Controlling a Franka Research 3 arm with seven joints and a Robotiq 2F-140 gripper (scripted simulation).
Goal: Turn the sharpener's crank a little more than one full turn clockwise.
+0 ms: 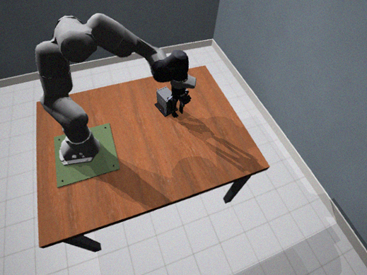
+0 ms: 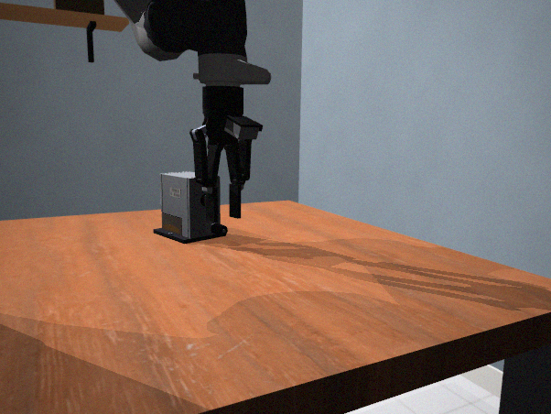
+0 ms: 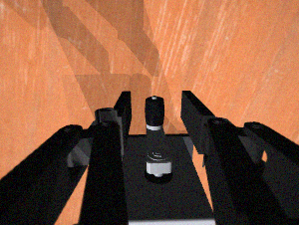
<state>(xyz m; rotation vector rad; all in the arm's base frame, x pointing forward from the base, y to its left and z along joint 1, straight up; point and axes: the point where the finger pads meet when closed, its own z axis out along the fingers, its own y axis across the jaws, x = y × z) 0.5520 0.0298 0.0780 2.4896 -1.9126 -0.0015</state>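
The knob lies 20 mm to the left of my hand and 50 mm below it. From my hand the other things lie so: crank (10 mm behind, 20 mm to the left, 40 mm below).
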